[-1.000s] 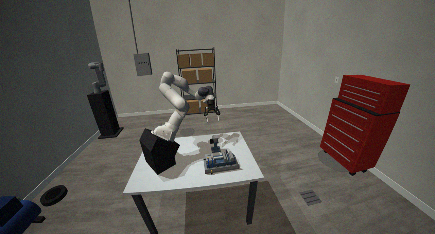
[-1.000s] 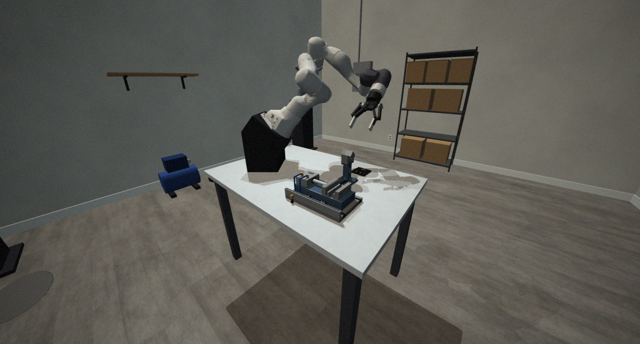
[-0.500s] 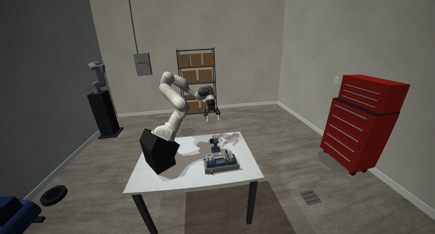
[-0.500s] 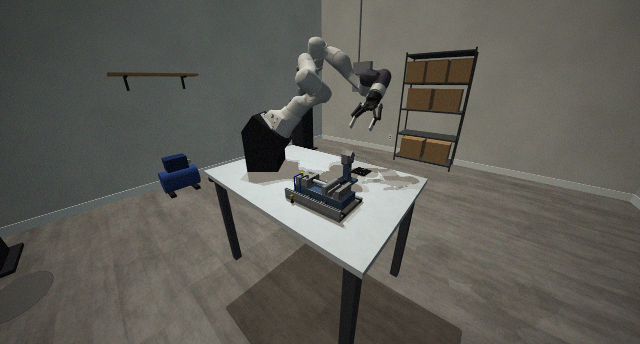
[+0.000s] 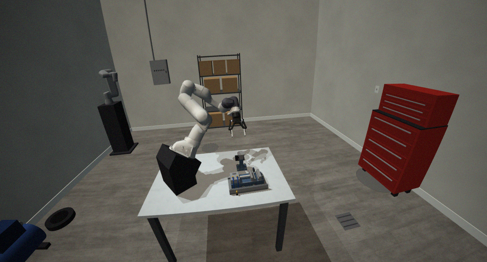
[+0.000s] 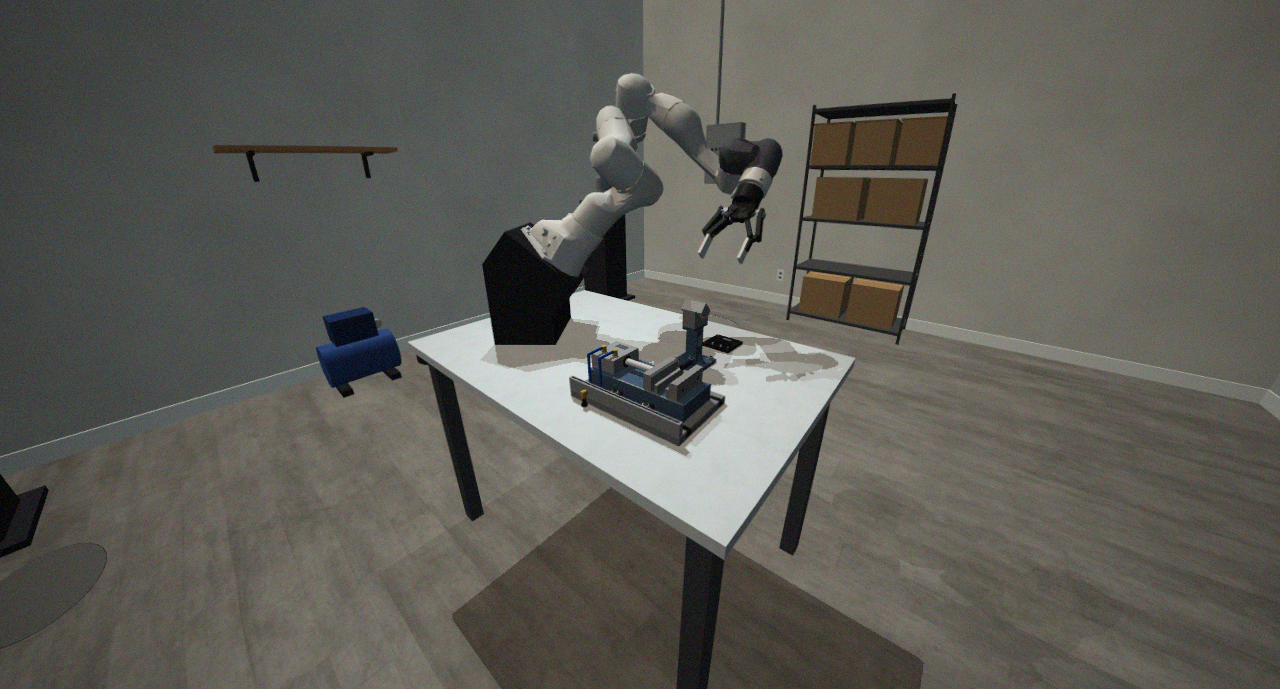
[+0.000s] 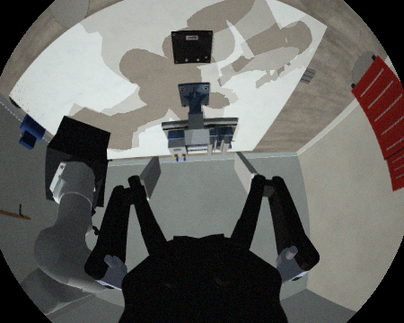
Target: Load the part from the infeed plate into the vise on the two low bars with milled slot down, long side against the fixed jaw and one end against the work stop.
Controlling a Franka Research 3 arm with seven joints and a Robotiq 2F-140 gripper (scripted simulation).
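My gripper is now 13 cm to the left of the part and 13 cm above it. From my hand the other things lie so: black infeed plate: 28 cm below, 4 cm to the left.
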